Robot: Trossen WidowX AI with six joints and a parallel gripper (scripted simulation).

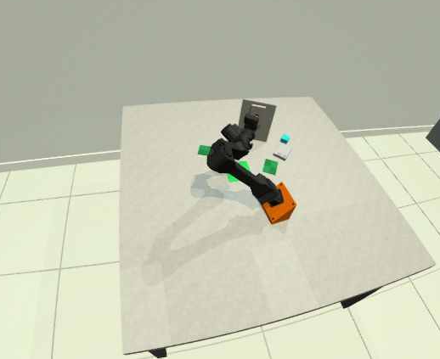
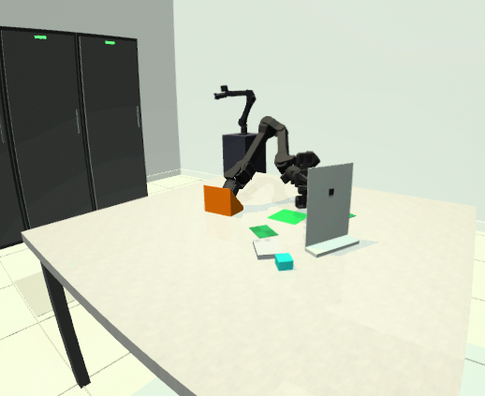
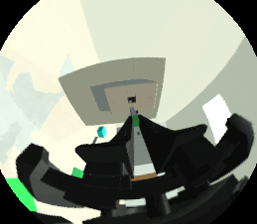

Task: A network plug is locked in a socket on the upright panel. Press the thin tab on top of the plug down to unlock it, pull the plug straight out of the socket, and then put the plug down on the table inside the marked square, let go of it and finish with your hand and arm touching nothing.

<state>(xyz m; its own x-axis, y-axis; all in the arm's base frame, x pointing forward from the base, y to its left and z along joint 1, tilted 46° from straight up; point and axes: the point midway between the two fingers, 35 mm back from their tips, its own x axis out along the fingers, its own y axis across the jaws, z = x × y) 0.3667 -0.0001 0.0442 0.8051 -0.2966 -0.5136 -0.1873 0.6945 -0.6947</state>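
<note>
Right now my gripper tip is 16 cm past the green marked square, 16 cm above it and 10 cm to the right of it. Round my gripper tip: network plug (right at my gripper tip); grey upright panel (7 cm ahead, 5 cm below, 3 cm to the right); cyan cube (22 cm to the right, 15 cm below, 4 cm ahead).
</note>
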